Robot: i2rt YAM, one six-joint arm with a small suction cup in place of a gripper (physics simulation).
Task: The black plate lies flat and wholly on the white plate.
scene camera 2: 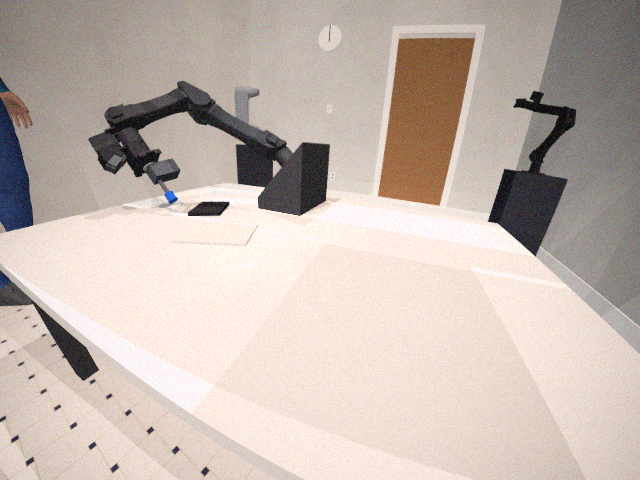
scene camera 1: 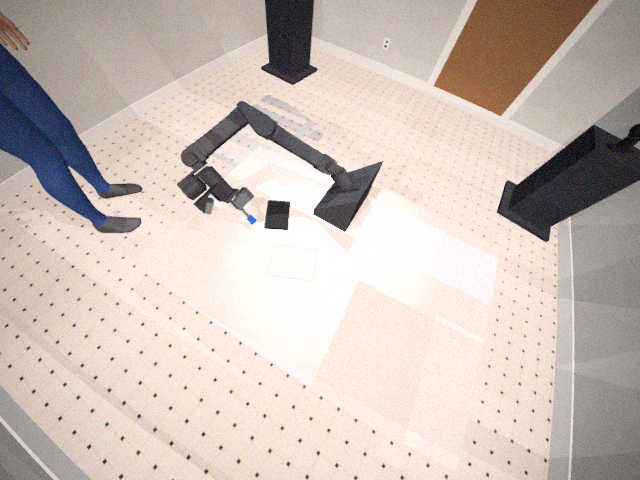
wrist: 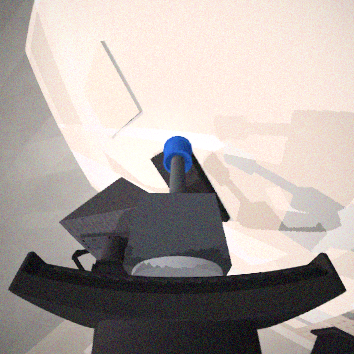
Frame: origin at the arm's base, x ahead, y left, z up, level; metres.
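Where they show: hand, its tool point: (scene camera 2: 173,200) (scene camera 1: 253,221) (wrist: 177,148); arm's base, origin of its link: (scene camera 2: 294,168) (scene camera 1: 347,186) (wrist: 114,239).
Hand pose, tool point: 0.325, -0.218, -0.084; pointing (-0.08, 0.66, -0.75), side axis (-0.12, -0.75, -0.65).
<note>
Each offset is from my tool point to the top centre of the thing, as dx, dy, dz. Level surfaces: height alone.
The black plate {-0.104, +0.030, -0.036} (scene camera 1: 277,215) (scene camera 2: 208,208) (wrist: 197,180) lies flat on the table, apart from the white plate. The white plate {+0.026, +0.217, -0.041} (scene camera 1: 293,262) (scene camera 2: 217,235) (wrist: 112,90) lies flat on the table, pale against the pale top; in both scene views it is nearer the camera than the black plate. My gripper, a blue suction cup (scene camera 1: 251,219) (scene camera 2: 171,197) (wrist: 178,150) on a thin rod, is tilted and holds nothing. In both scene views it is left of the black plate, low above the table. In the wrist view the cup and rod hide part of the black plate.
The arm's black wedge-shaped base (scene camera 1: 343,204) (scene camera 2: 305,180) stands on the table {dz -0.047} (scene camera 2: 392,330), right of the black plate in both scene views. A person (scene camera 1: 56,139) stands at the left. A black pedestal (scene camera 1: 568,180) (scene camera 2: 529,206) stands at the right.
</note>
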